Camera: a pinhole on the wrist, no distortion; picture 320 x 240 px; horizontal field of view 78.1 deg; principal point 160.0 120.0 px. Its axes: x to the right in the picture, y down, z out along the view. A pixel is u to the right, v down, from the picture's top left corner.
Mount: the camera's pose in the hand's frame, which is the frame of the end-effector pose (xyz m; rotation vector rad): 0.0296 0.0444 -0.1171 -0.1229 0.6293 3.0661
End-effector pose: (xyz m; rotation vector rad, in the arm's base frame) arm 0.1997 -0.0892 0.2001 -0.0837 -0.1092 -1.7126
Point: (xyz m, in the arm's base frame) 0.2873 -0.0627 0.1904
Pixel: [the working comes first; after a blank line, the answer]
In the camera's frame: 0.0603 0.0098 0.1211

258 136
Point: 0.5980 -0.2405 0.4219
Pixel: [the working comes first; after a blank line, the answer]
In the camera's frame: -0.1151 -0.2242 0.4313

107 17
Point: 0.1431 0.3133 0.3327
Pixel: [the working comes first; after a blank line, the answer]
In the camera's frame: 0.3775 0.2688 0.2421

outside the picture
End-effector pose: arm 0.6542 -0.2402 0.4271 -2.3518 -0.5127 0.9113
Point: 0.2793 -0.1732 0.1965
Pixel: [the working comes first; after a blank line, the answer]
In the camera's frame: 0.0991 0.2246 0.5083

198 207
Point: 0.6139 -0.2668 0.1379
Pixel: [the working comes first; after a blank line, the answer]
In the camera's frame: -0.0952 -0.0166 0.3404

105 110
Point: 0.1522 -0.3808 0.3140
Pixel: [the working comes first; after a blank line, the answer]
In the camera's frame: 0.3574 0.1455 0.5016

301 177
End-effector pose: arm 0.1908 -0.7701 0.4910 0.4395 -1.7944 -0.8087
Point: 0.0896 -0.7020 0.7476
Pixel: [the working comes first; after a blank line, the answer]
In the camera's frame: -0.1525 -0.0945 0.2247

26 37
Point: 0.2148 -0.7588 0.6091
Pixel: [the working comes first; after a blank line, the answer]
In the camera's frame: -0.0406 -0.0167 0.0851

66 81
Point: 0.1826 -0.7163 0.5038
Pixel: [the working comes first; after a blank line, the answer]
In the camera's frame: 0.0412 0.0543 0.1320

222 201
